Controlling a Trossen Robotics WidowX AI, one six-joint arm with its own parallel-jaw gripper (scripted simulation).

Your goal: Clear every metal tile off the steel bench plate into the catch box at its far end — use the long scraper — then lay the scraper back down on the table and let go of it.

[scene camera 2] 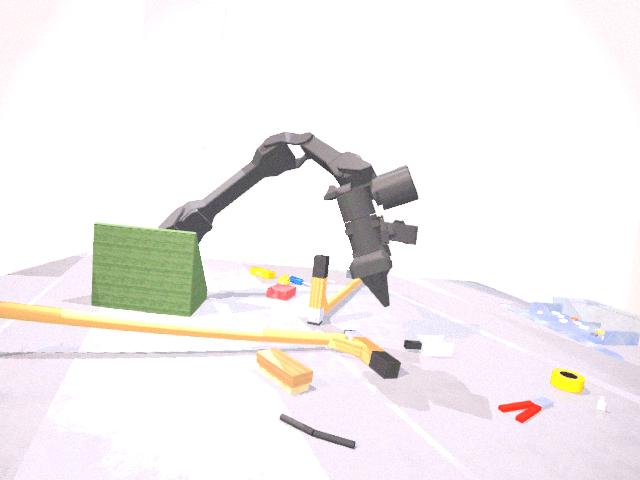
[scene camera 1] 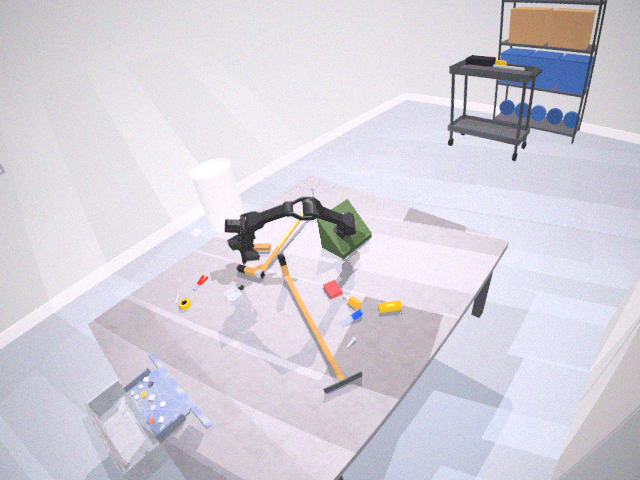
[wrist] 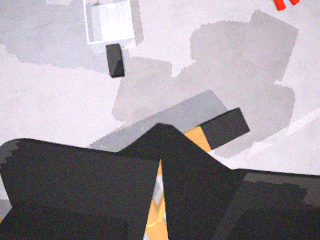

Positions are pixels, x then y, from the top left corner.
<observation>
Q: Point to a wooden block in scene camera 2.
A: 291, 376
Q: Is my gripper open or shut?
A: Shut.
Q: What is my gripper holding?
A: Nothing.
</observation>
